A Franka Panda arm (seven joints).
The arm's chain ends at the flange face. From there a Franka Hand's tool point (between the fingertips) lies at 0.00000 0.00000 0.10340 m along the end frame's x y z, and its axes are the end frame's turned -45 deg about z.
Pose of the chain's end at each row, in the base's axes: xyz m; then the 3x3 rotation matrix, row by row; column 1 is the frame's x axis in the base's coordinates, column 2 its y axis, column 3 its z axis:
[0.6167, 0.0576, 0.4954], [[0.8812, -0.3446, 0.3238], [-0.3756, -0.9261, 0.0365], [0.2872, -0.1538, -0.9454]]
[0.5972, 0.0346, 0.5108], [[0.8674, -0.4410, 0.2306], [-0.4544, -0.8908, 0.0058], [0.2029, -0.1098, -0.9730]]
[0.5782, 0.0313, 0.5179], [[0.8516, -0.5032, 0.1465], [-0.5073, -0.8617, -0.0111], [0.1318, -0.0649, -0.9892]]
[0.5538, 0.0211, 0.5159], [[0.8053, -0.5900, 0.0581], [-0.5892, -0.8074, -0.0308], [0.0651, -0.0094, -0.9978]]
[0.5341, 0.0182, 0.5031], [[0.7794, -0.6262, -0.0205], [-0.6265, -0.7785, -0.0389], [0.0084, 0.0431, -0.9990]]
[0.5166, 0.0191, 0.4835], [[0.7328, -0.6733, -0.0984], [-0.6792, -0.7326, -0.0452], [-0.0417, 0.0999, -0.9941]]
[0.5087, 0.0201, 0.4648], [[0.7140, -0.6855, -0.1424], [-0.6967, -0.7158, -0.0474], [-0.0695, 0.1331, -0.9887]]
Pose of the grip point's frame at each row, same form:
[0.6502, 0.0614, 0.3976], [[0.8668, 0.3794, 0.3238], [0.3893, -0.9204, 0.0365], [0.3118, 0.0943, -0.9454]]
[0.6210, 0.0352, 0.4102], [[0.9252, 0.3015, 0.2306], [0.3086, -0.9512, 0.0058], [0.2211, 0.0658, -0.9730]]
[0.5933, 0.0302, 0.4156], [[0.9580, 0.2464, 0.1465], [0.2506, -0.9680, -0.0111], [0.1391, 0.0473, -0.9892]]
[0.5598, 0.0179, 0.4127], [[0.9866, 0.1522, 0.0581], [0.1543, -0.9875, -0.0308], [0.0527, 0.0394, -0.9978]]
[0.5320, 0.0142, 0.3998], [[0.9939, 0.1083, -0.0205], [0.1075, -0.9935, -0.0389], [-0.0245, 0.0364, -0.9990]]
[0.5064, 0.0144, 0.3807], [[0.9943, 0.0421, -0.0984], [0.0378, -0.9983, -0.0452], [-0.1001, 0.0412, -0.9941]]
[0.4940, 0.0152, 0.3626], [[0.9896, 0.0202, -0.1424], [0.0135, -0.9988, -0.0474], [-0.1433, 0.0450, -0.9887]]

